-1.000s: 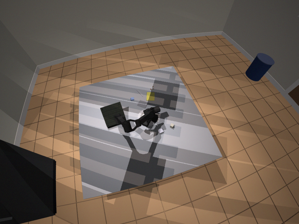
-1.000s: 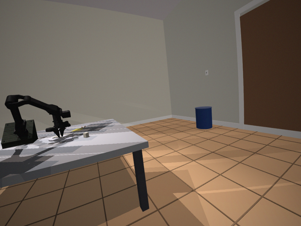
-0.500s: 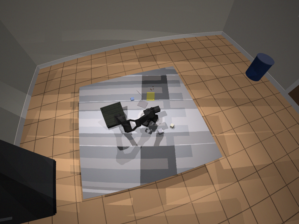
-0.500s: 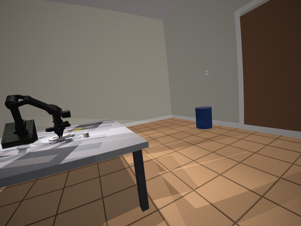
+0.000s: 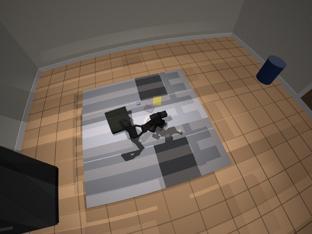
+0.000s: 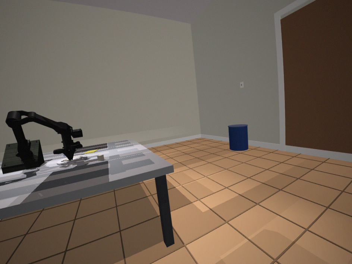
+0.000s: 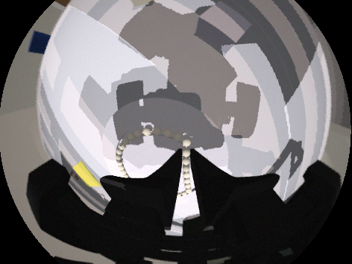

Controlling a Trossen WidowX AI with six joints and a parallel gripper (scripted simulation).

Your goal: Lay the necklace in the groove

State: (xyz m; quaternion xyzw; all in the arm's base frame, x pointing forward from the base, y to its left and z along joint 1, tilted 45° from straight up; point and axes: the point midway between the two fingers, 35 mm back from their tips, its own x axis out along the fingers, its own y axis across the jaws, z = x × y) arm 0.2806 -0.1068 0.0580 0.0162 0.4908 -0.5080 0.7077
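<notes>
Right now my gripper tip is 5 cm to the right of the round bead board and 1 cm above it. Also, from my gripper tip: grey card 23 cm to the left, 1 cm below, 1 cm ahead; beige cube 19 cm ahead, 13 cm to the right; white block 14 cm to the right, 7 cm ahead.
</notes>
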